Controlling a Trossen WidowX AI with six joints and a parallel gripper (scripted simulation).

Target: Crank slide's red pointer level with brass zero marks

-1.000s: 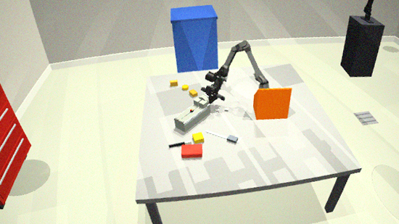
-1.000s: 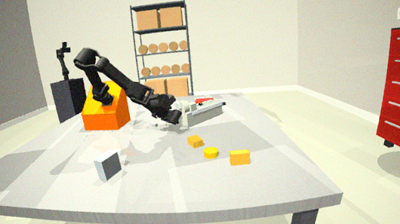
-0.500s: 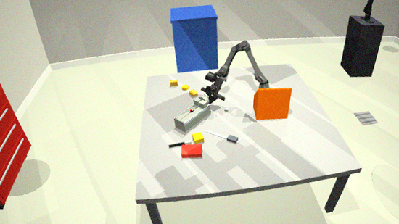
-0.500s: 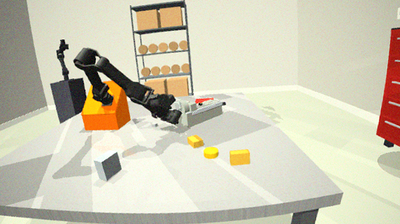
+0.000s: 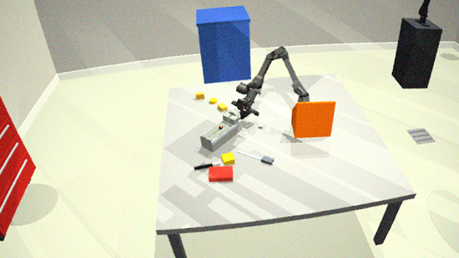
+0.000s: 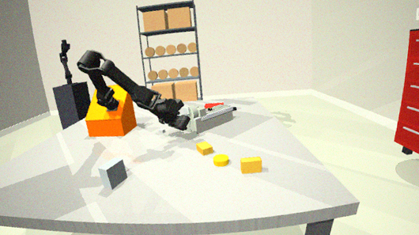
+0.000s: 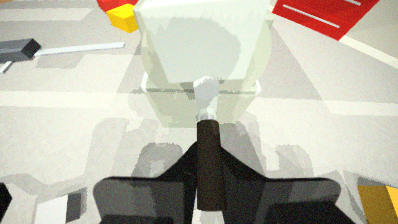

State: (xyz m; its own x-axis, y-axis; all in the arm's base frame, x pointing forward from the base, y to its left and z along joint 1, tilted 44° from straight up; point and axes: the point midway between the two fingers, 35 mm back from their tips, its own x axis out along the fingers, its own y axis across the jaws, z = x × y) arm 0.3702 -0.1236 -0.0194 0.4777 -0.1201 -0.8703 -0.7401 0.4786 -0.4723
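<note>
Now: the dark brown crank handle 10 mm behind my gripper tip, 10 mm to the right of it and 30 mm above it. From my gripper tip the other things lie so: yellow block 70 mm ahead, 330 mm to the left, 10 mm below; grey cube 150 mm behind, 400 mm to the right, 10 mm above; red pointer 110 mm ahead, 130 mm to the left, 50 mm above.
</note>
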